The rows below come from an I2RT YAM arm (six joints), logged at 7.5 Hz.
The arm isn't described. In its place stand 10 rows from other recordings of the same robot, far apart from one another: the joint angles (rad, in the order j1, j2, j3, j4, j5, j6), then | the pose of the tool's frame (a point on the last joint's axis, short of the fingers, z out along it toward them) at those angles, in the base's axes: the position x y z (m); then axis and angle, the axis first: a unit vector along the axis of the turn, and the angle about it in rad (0 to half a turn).
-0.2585 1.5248 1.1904 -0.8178 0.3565 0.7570 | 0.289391 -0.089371 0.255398 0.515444 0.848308 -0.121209 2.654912
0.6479 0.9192 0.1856 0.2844 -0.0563 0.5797 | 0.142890 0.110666 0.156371 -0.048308 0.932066 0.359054 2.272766
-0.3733 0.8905 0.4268 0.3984 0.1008 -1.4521 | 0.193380 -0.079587 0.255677 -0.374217 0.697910 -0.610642 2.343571
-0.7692 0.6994 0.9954 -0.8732 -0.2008 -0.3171 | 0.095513 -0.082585 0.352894 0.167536 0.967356 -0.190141 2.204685
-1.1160 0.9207 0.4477 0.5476 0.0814 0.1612 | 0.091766 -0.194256 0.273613 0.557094 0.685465 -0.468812 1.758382
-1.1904 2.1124 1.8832 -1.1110 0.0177 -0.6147 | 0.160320 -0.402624 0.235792 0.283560 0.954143 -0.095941 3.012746
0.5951 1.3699 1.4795 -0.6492 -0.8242 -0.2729 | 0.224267 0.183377 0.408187 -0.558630 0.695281 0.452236 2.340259
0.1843 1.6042 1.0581 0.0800 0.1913 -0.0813 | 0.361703 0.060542 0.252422 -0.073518 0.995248 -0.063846 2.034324
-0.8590 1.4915 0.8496 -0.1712 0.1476 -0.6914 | 0.196111 -0.235348 0.198710 0.107250 0.943193 -0.314460 2.707155
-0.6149 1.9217 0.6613 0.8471 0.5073 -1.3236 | 0.266911 -0.209676 0.104230 -0.153683 0.814176 -0.559909 2.888029
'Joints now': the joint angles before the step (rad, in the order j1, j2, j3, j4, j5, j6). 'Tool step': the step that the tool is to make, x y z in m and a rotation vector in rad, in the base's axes. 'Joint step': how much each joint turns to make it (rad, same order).
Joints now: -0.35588, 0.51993, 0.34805, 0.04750, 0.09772, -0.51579
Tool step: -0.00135, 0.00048, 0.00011, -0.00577, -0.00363, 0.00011
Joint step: -0.00006, -0.01055, -0.00299, -0.00174, 0.00034, -0.00415
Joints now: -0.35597, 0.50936, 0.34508, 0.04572, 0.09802, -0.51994
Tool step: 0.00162, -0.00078, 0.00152, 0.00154, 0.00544, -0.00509
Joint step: 0.00012, 0.01386, 0.00968, -0.00148, 0.00523, 0.00018
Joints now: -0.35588, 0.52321, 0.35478, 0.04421, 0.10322, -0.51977
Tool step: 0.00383, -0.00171, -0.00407, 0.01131, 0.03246, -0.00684
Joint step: -0.00021, 0.03182, 0.00181, -0.00438, 0.00667, 0.00023
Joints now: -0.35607, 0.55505, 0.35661, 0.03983, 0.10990, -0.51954
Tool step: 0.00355, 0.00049, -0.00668, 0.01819, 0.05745, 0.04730
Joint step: 0.00056, 0.02839, 0.00220, -0.03299, -0.04536, -0.01170
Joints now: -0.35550, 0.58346, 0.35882, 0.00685, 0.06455, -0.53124
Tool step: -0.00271, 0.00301, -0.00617, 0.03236, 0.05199, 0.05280
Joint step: -0.00040, -0.01373, -0.00082, -0.07288, -0.05457, -0.00119
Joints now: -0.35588, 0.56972, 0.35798, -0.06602, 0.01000, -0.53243
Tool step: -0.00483, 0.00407, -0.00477, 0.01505, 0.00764, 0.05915
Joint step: -0.00002, -0.03852, -0.01788, -0.03315, -0.06001, -0.00560
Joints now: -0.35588, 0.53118, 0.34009, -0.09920, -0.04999, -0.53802
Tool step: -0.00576, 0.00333, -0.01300, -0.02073, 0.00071, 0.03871
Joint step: -0.00005, -0.05243, -0.05795, 0.01011, -0.03158, -0.02994
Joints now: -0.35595, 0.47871, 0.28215, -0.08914, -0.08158, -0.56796
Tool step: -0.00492, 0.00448, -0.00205, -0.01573, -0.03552, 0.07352
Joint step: 0.00000, -0.05657, -0.02681, 0.00648, -0.07027, -0.02186
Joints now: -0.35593, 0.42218, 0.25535, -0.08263, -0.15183, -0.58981
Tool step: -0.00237, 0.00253, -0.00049, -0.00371, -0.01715, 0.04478
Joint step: 0.00000, -0.02756, -0.00991, -0.00173, -0.04408, -0.00841
